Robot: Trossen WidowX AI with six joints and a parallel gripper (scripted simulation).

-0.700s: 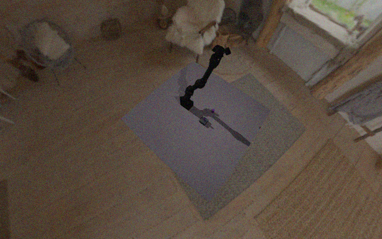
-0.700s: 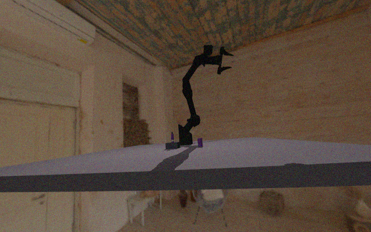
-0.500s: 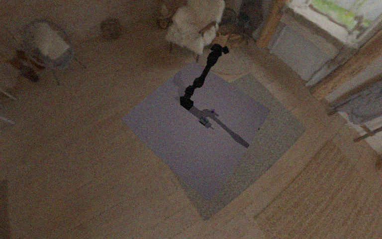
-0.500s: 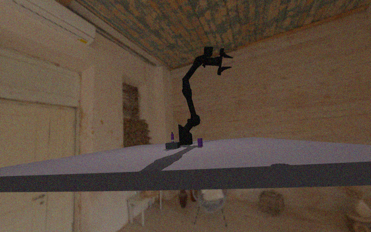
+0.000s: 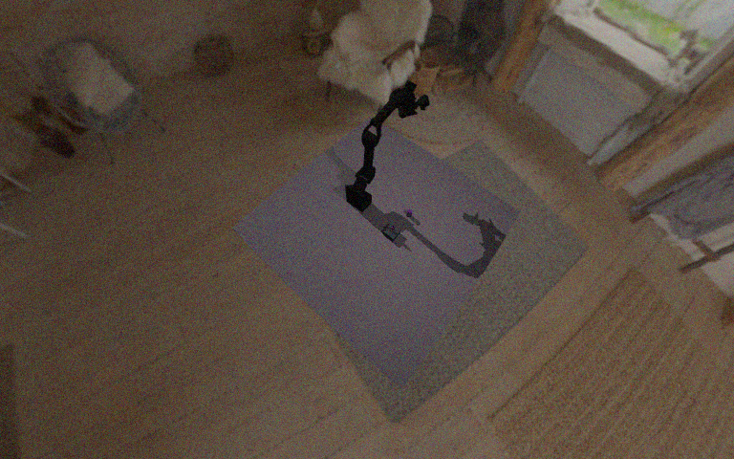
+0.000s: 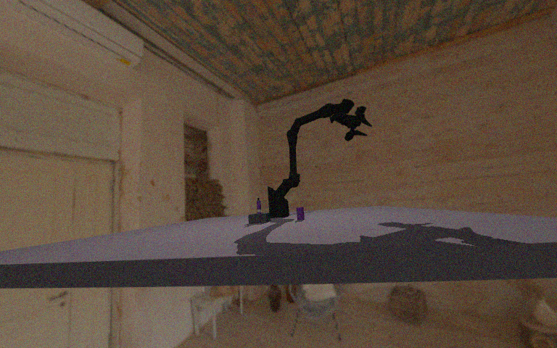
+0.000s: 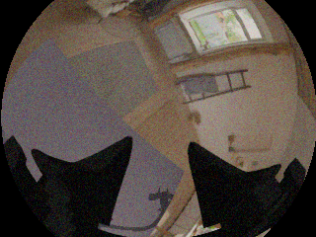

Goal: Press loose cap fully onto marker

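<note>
The purple cap is 39 cm to the right of my gripper tip, 38 cm below it and 24 cm ahead of it. Also, from my gripper tip: dark holder block: 56 cm to the right, 39 cm below, 22 cm ahead.
</note>
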